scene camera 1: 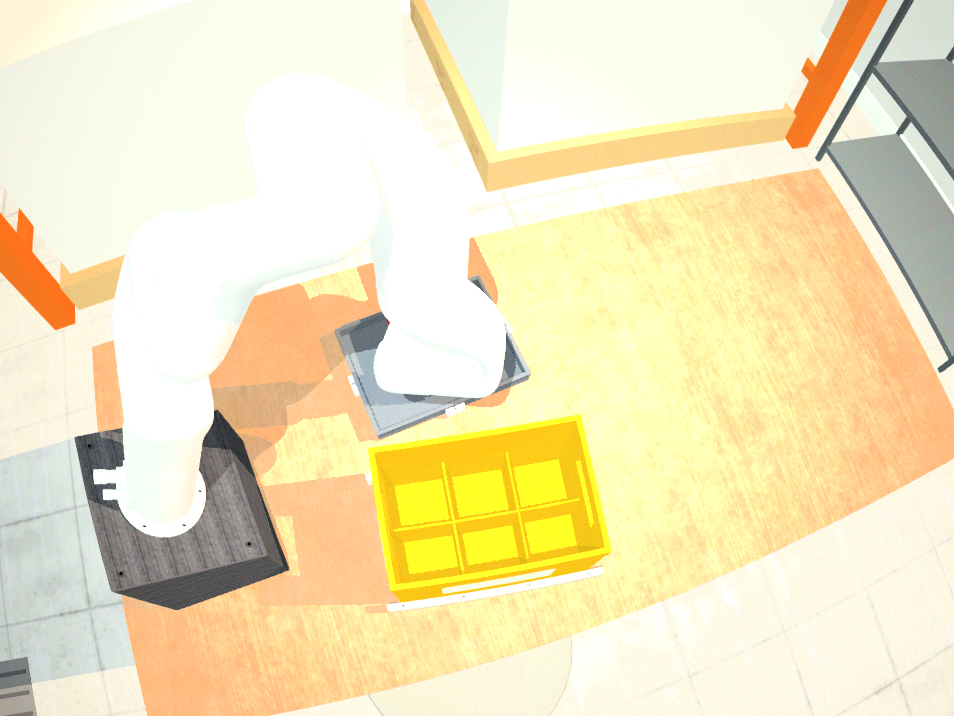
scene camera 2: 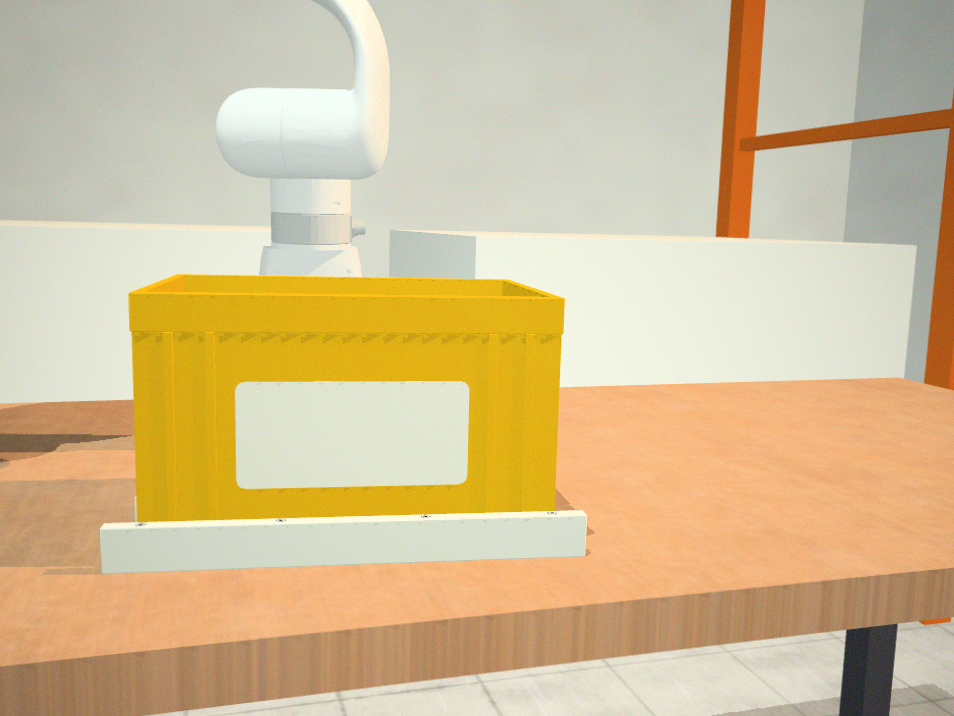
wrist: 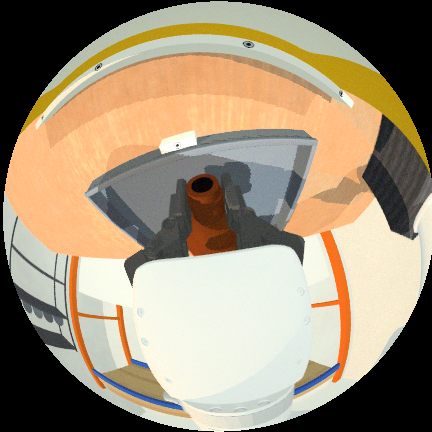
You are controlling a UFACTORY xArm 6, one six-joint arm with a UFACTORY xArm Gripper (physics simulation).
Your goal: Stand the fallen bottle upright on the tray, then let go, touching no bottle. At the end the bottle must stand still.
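Where they show: gripper, fingertip midpoint: (wrist: 204,186); arm's base, link origin: (scene camera 1: 160,492).
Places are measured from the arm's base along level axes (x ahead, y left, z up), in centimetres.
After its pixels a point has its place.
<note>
The brown bottle (wrist: 206,215) {x 40.1, y 15.1, z -12.8 cm} shows in the wrist view with its dark open mouth toward the tray's near rim. My gripper (wrist: 204,186) {x 40.1, y 14.8, z -15.9 cm} is shut on the bottle's neck, one dark finger on each side. The bottle's lower part is hidden behind the white gripper body. The grey tray (scene camera 1: 394,414) {x 33.0, y 12.0, z -18.0 cm} (wrist: 267,167) {x 33.1, y 14.0, z -18.0 cm} spreads beneath and beyond the neck in the wrist view. In scene camera 1 the arm covers the fingers and most of the bottle; a small red patch shows beside the arm. In scene camera 2 the crate hides the fingers, bottle and tray. The bottle's exact tilt cannot be told.
A yellow crate (scene camera 1: 484,581) {x 39.9, y -17.3, z -7.4 cm} (scene camera 2: 346,354) {x 41.3, y -17.4, z -4.8 cm} with empty compartments stands beside the tray, with a white rail (scene camera 1: 493,590) {x 41.4, y -17.9, z -15.5 cm} (scene camera 2: 342,544) {x 41.0, y -18.6, z -17.0 cm} along its outer side. Small white blocks (scene camera 1: 455,409) {x 42.2, y 10.6, z -16.9 cm} (wrist: 178,142) {x 42.1, y 10.5, z -17.0 cm} sit at the tray's edge. The dark arm base (scene camera 1: 223,551) {x 7.3, y -8.5, z -2.5 cm} stands at the left.
</note>
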